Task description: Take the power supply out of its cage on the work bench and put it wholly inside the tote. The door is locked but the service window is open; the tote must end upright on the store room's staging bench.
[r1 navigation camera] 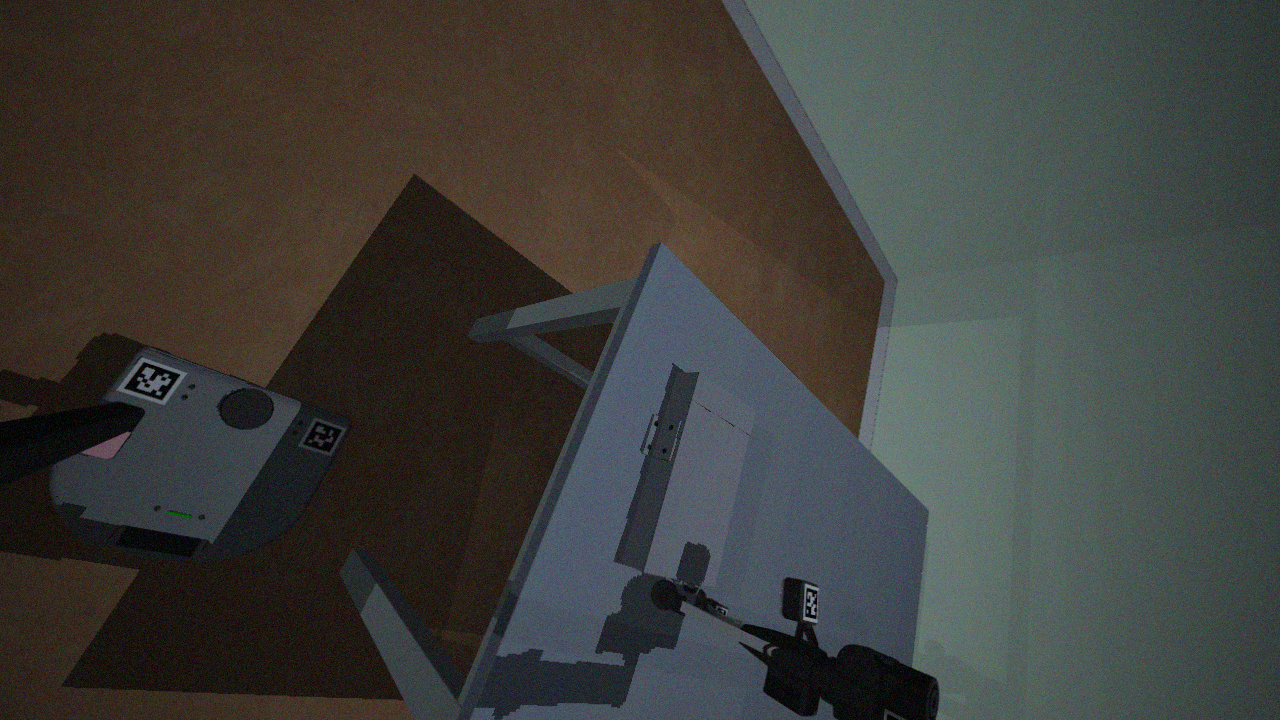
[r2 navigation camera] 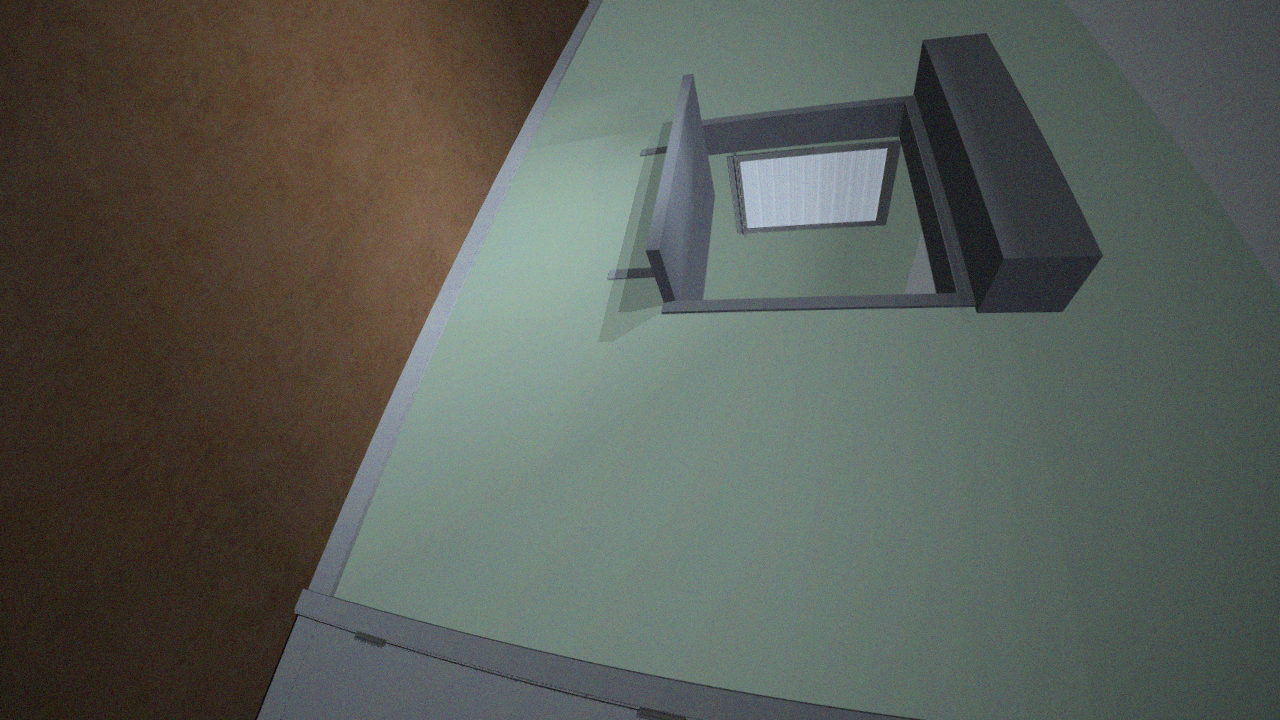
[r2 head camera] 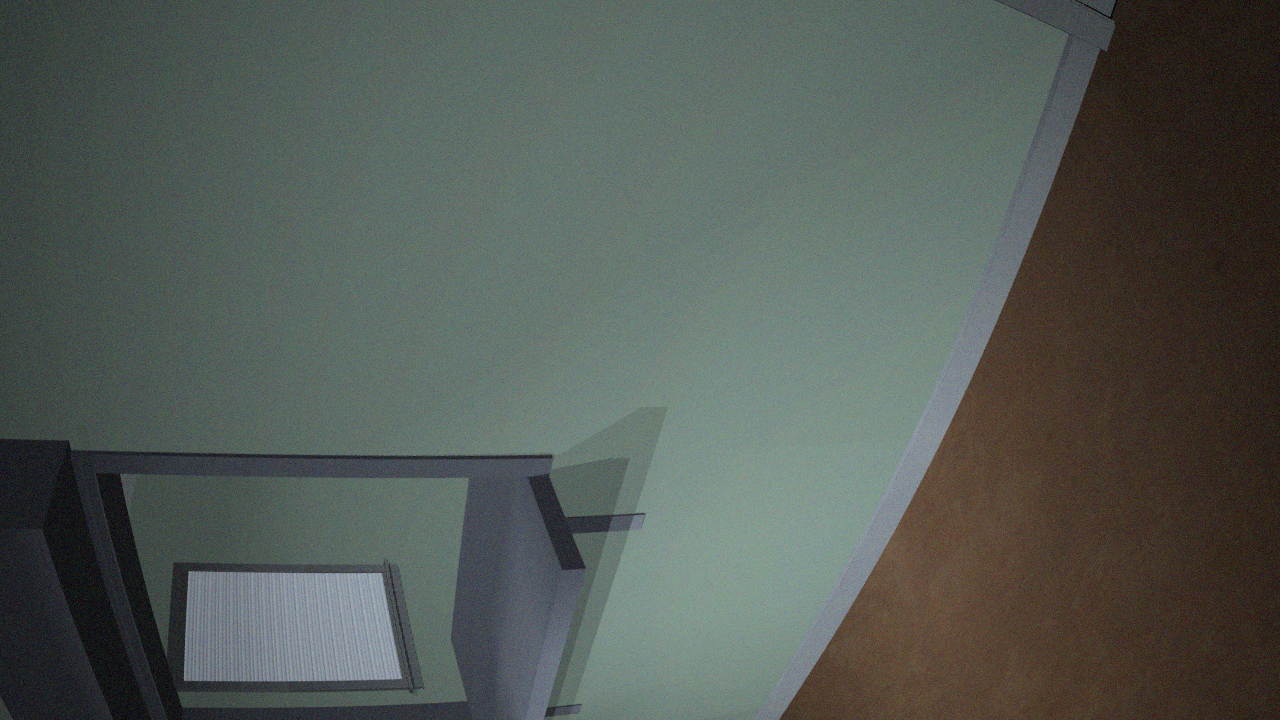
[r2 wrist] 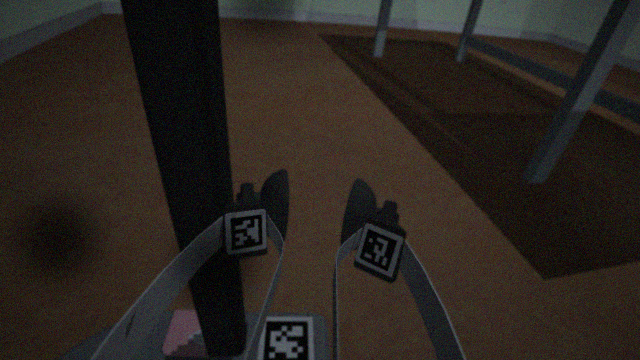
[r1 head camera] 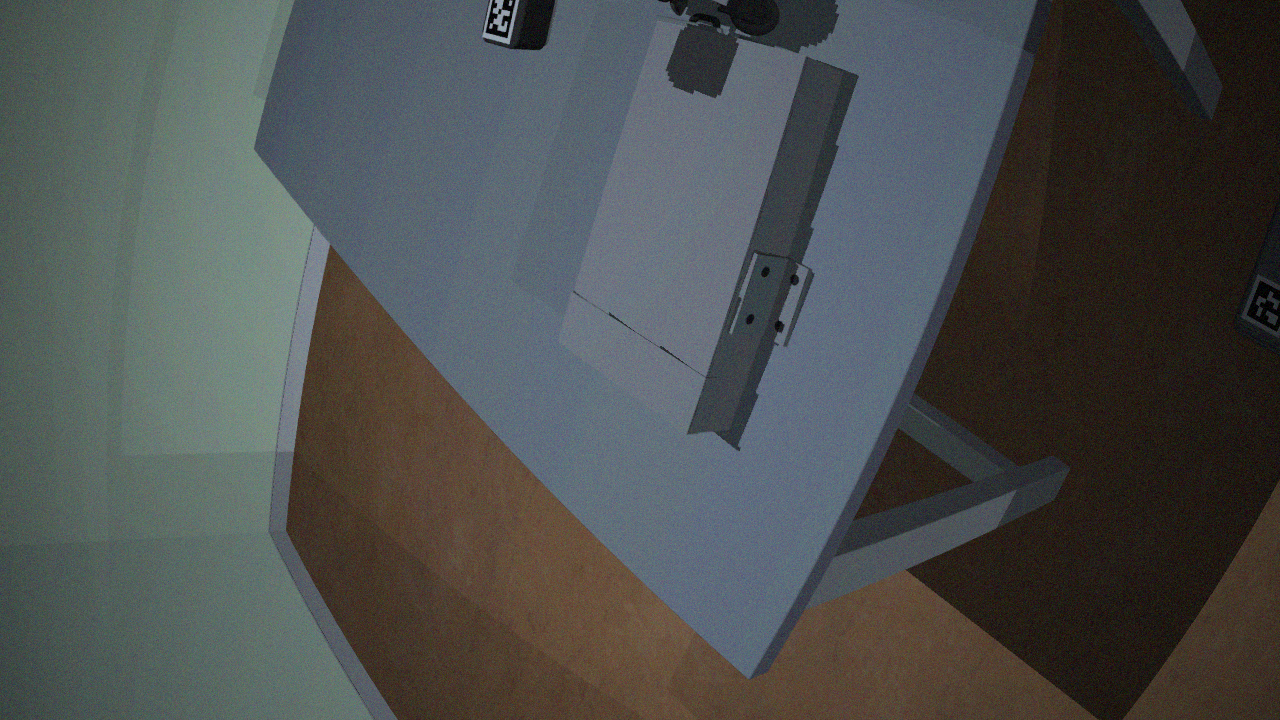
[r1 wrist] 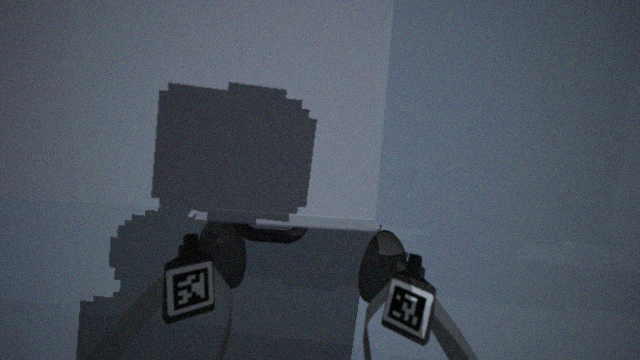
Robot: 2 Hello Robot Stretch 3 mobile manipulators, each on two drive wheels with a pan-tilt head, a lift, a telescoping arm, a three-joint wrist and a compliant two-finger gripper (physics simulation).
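Note:
A long pale box form (r1 head camera: 680, 170) (r1 navigation camera: 702, 483) (r1 wrist: 340, 120), which looks like the cage, lies on the work bench (r1 head camera: 429, 268) (r1 navigation camera: 572, 573). A dark grey rail runs along its side. The power supply cannot be told apart from it. A small dark handle (r1 wrist: 272, 235) is at its near end. The r1 gripper (r1 head camera: 711, 16) (r1 navigation camera: 691, 598) (r1 wrist: 302, 260) is at that end, open, its fingertips apart with the handle near the left one. The r2 gripper (r2 wrist: 316, 210) is open and empty above the floor. The service window (r2 head camera: 322, 465) (r2 navigation camera: 814, 304) stands open. The tote does not show.
A bracket (r1 head camera: 771, 295) (r1 navigation camera: 662, 437) sits on the rail. A robot base (r1 navigation camera: 196, 456) is beside the bench. In the r2 wrist view, a dark mast (r2 wrist: 185, 125) is at left and bench legs (r2 wrist: 570, 115) at right. A box-shaped ledge (r2 navigation camera: 1011, 161) adjoins the window.

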